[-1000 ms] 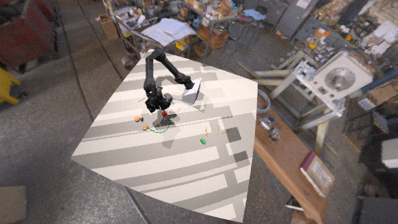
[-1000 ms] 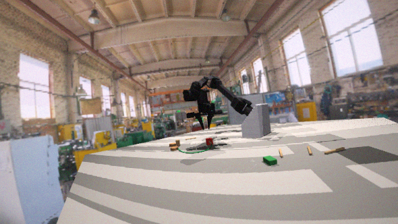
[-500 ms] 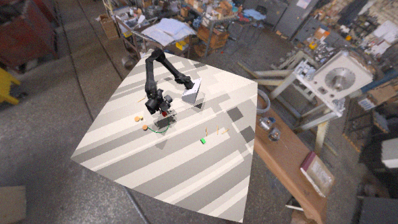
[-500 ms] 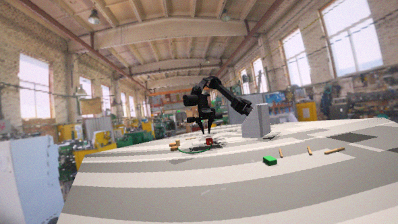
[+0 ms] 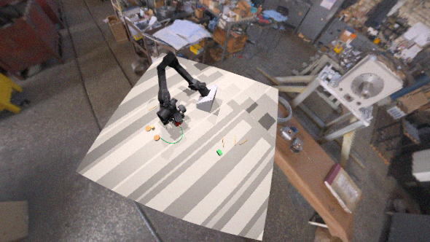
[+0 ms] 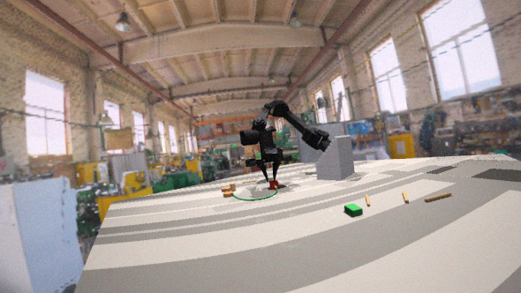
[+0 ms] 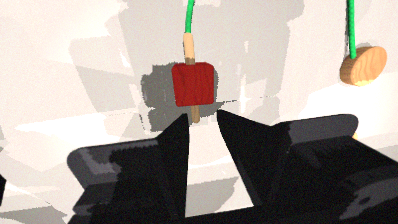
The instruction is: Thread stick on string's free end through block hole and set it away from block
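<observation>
My gripper tip is 30 mm to the right of the small red block, 10 mm short of it and 10 mm above it. Also, from my gripper tip: wooden peg 120 mm to the right, 120 mm ahead, 10 mm below; then small green block 390 mm to the left, 80 mm ahead, 20 mm below.
</observation>
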